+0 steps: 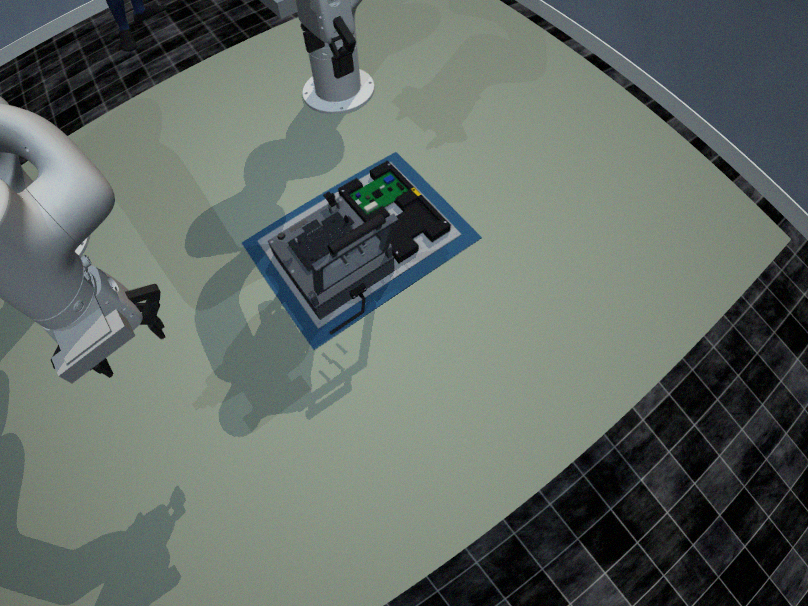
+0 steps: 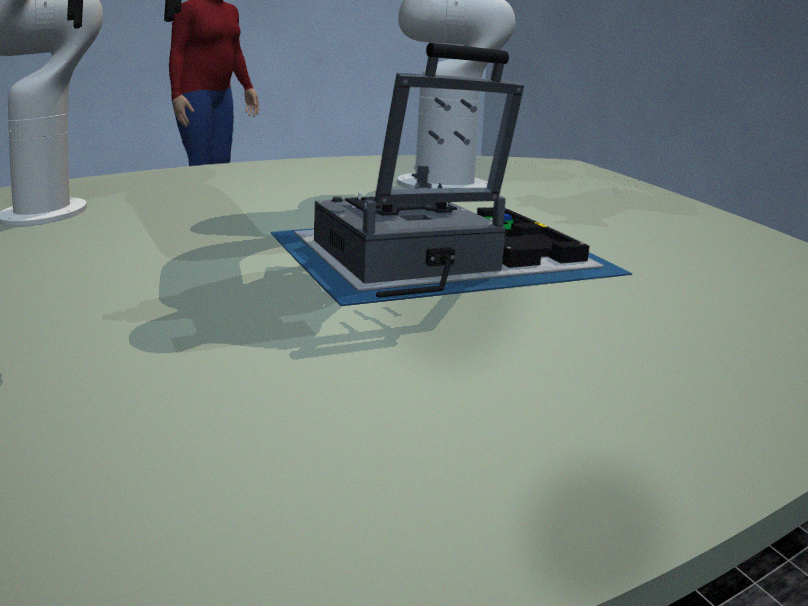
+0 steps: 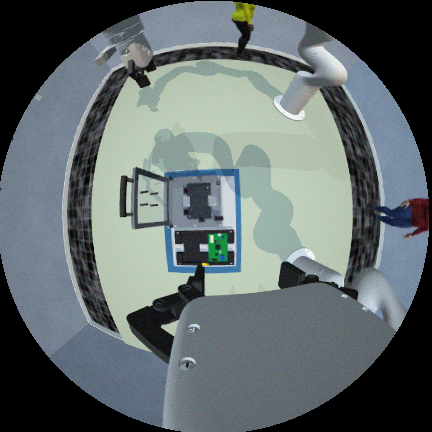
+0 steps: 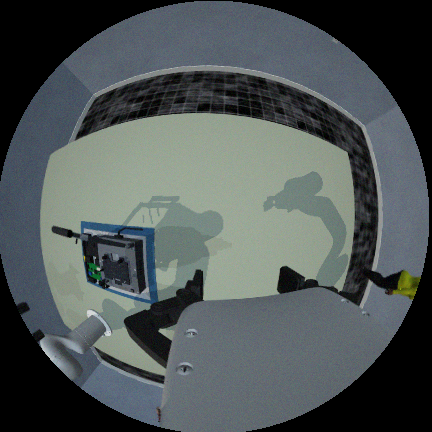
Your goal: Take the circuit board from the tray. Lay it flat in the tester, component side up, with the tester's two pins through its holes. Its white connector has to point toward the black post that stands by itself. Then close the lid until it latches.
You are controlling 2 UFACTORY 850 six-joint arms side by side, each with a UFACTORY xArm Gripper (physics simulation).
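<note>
The green circuit board (image 1: 385,189) (image 3: 218,248) lies component side up in the black tray (image 1: 417,221) (image 3: 189,250); its white connector (image 1: 371,206) (image 3: 211,239) is on the edge nearer the tester. The grey tester (image 2: 417,255) (image 3: 176,216) stands beside the tray, its nest bare of a board. Its lid (image 1: 317,279) (image 2: 390,140) (image 3: 134,200) stands raised. The lone black post (image 2: 422,174) (image 3: 218,218) is at the tester's corner. My left gripper (image 3: 243,276) is open and empty, high above the table beyond the tray. My right gripper (image 1: 134,354) (image 4: 242,281) is open and empty, off to the tester's side.
Tester and tray stand on a blue-edged mat (image 1: 469,236) (image 3: 237,200). A bent black lever (image 1: 363,304) (image 2: 447,273) sticks out of the tester's side below the lid. The left arm's base (image 1: 338,91) stands near the tray side. People stand beyond the table.
</note>
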